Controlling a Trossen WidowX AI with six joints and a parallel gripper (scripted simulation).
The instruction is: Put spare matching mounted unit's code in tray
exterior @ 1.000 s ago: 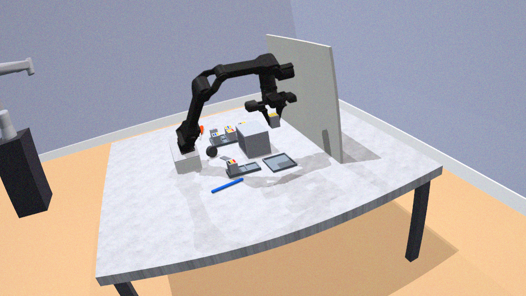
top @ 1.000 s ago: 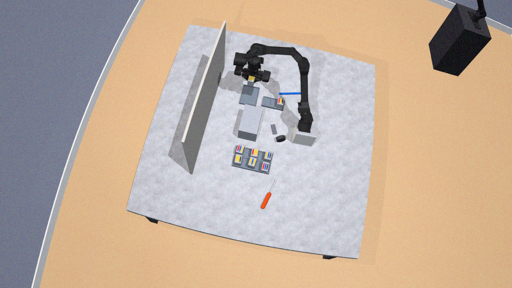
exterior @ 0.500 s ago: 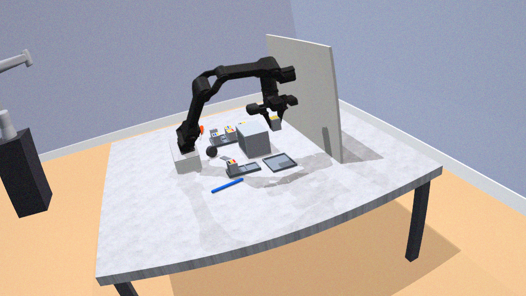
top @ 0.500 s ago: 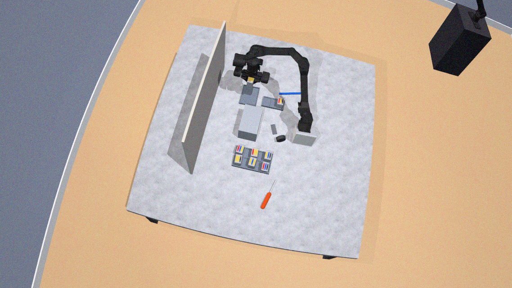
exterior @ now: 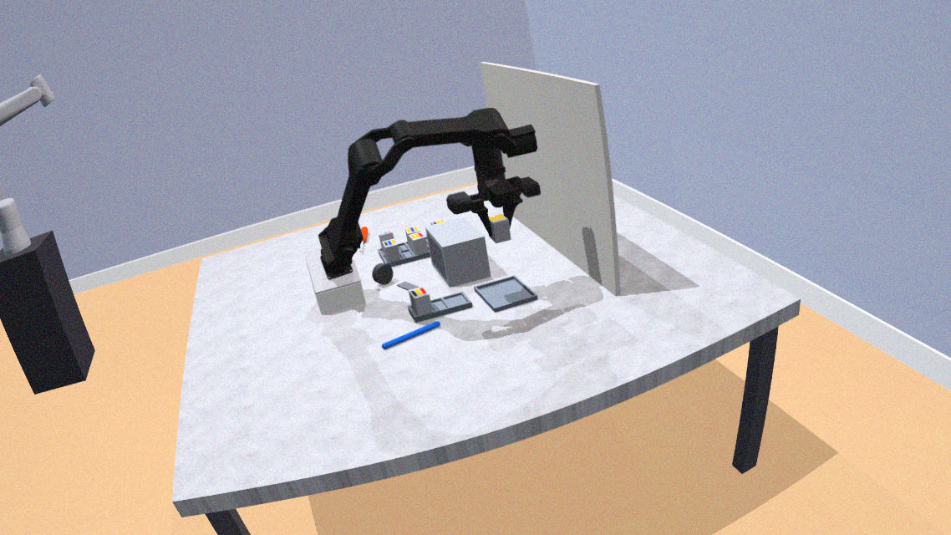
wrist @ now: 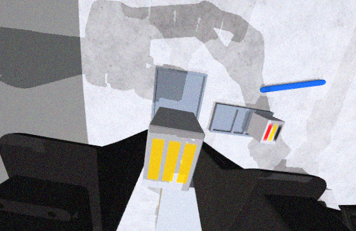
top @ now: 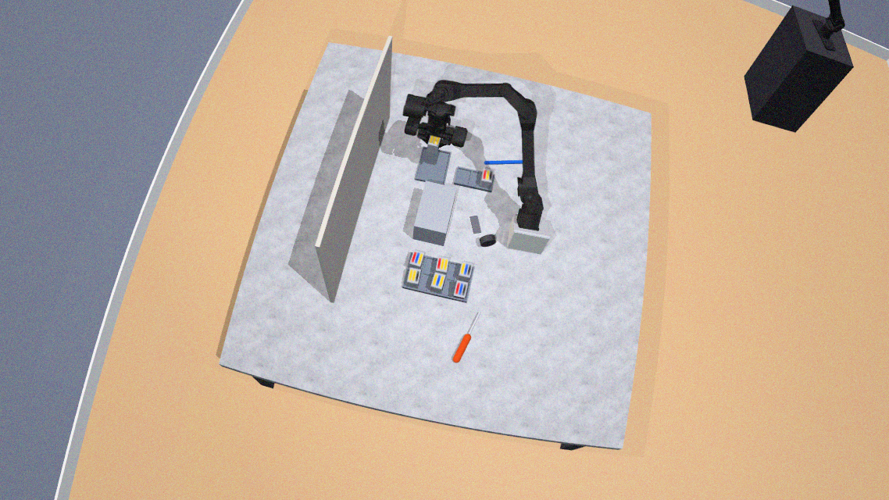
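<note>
Now: the grey tray 10 mm behind my gripper tip and 140 mm below it. The rest, counted from my gripper tip: grey spare (20 mm above); grey mounted unit (30 mm behind, 200 mm to the left, 90 mm below); small rack (150 mm behind, 30 mm to the left, 130 mm below).
</note>
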